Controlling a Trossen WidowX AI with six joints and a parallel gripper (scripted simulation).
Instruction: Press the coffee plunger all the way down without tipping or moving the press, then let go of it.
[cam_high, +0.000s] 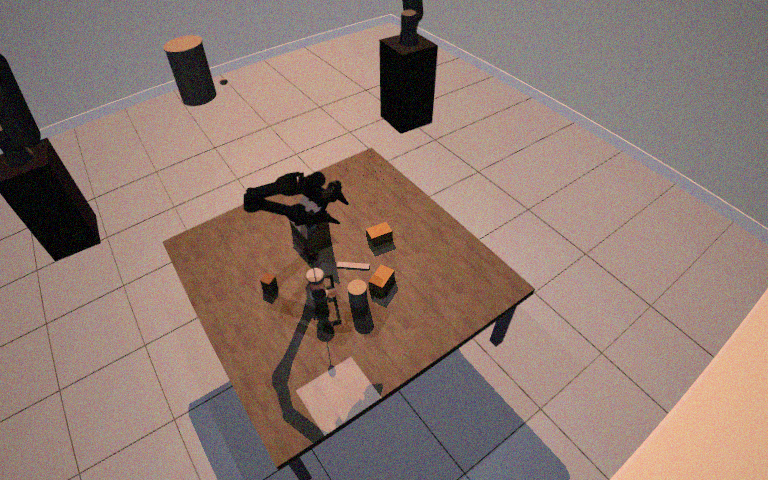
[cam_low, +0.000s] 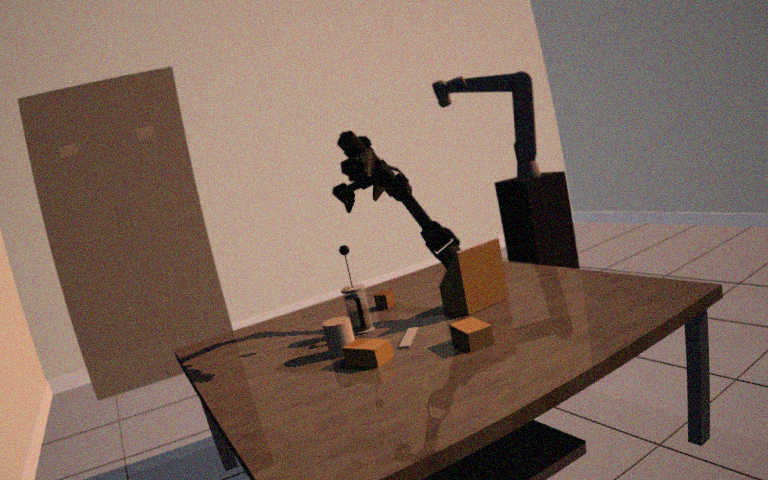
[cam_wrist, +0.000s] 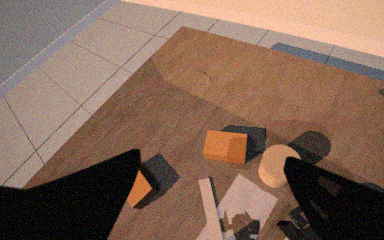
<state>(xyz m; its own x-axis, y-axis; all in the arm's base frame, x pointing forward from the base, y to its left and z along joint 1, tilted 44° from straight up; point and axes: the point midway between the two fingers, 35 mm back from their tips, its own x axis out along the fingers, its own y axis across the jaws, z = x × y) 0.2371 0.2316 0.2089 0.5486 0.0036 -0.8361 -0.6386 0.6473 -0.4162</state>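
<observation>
Now: the coffee press 270 mm below my gripper tip, 150 mm to the right of it and 20 mm ahead of it. Also, from my gripper tip: flat stick: 390 mm below, 40 mm to the left, 40 mm behind.
</observation>
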